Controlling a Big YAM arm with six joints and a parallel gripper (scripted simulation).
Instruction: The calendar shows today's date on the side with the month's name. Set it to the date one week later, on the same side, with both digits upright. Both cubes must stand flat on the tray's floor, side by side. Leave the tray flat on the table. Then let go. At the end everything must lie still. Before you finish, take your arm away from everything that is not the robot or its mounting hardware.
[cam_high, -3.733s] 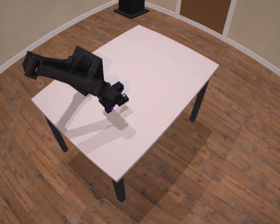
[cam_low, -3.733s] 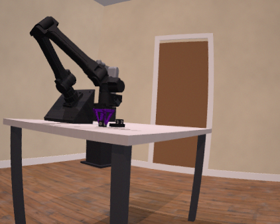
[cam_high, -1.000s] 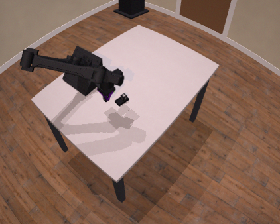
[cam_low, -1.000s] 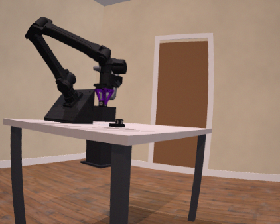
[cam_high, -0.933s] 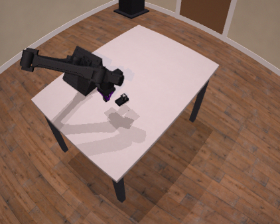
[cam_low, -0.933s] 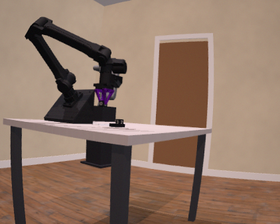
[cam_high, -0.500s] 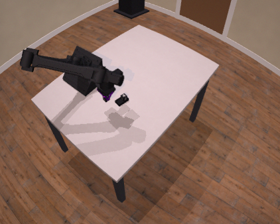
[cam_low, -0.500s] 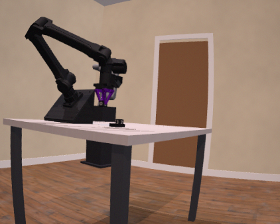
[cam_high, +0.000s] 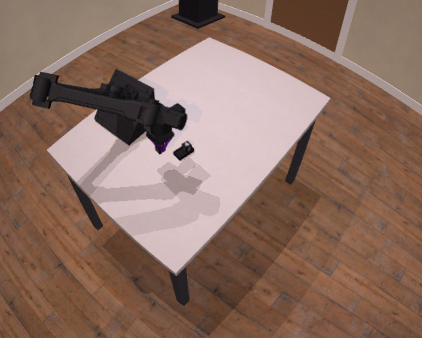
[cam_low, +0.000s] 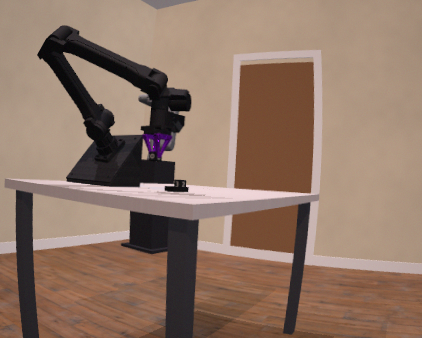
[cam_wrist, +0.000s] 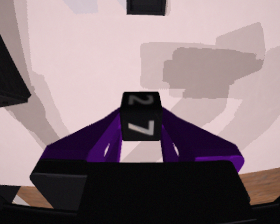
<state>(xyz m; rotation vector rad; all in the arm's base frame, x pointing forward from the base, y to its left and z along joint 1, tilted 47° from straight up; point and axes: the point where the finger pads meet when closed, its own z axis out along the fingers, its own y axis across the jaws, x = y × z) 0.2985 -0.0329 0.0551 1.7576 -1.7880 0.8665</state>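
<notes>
Now: the black tray 11 cm below my hand, 10 cm to the left of it and 1 cm ahead of it. Round my hand: black date cube right at my hand.
</notes>
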